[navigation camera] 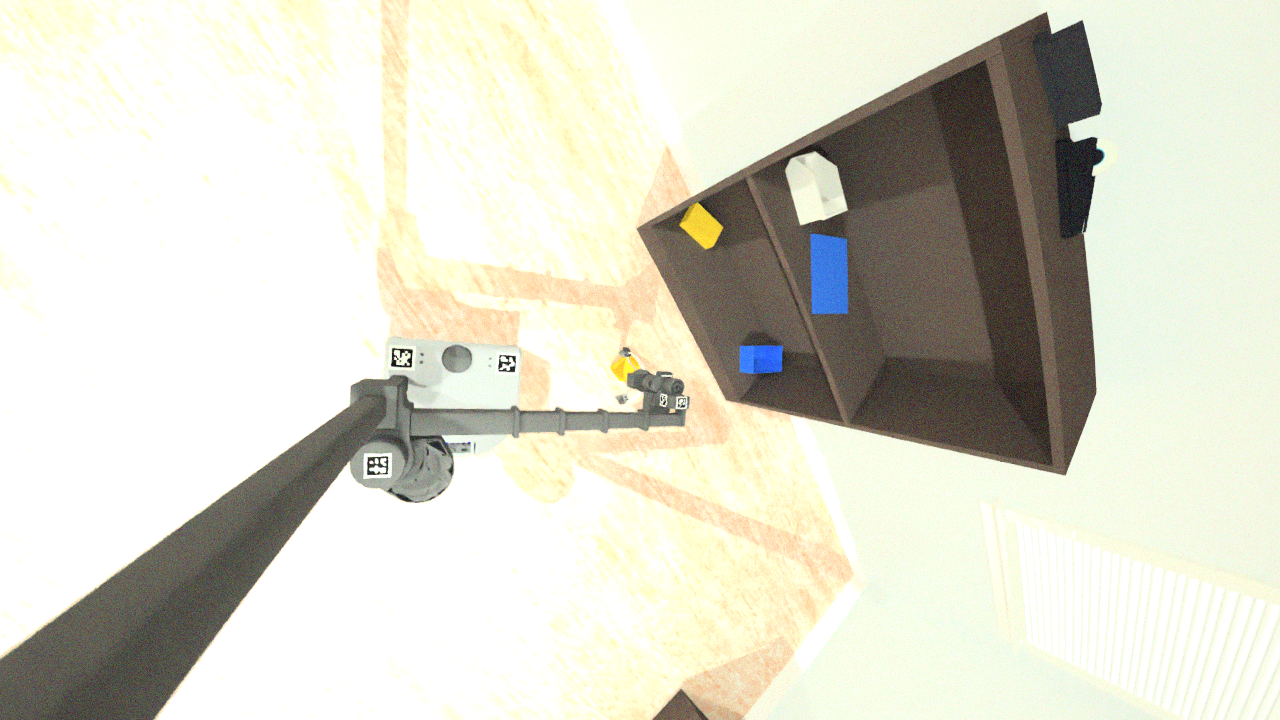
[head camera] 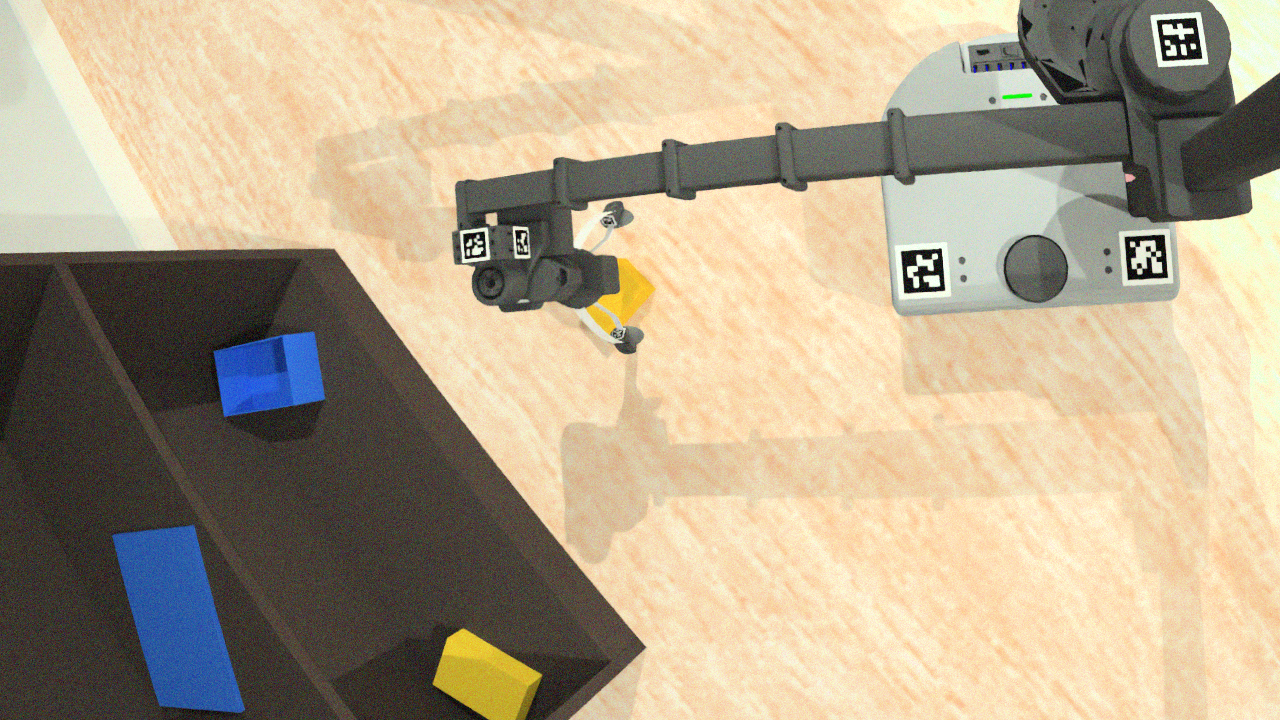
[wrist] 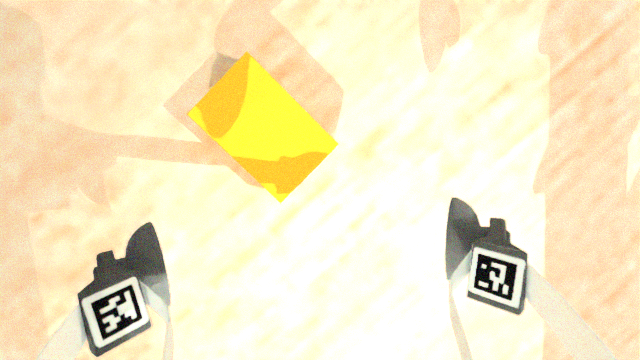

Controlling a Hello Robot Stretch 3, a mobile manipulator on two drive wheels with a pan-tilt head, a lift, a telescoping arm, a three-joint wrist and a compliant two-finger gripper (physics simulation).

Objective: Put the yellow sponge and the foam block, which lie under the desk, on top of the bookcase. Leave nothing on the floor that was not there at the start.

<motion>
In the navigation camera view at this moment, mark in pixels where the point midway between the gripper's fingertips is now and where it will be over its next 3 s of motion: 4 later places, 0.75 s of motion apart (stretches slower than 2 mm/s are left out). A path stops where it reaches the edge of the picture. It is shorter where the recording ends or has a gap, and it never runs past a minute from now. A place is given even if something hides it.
My gripper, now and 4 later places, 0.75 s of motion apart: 621,375; 629,365; 627,363; 619,362; 619,361
</motion>
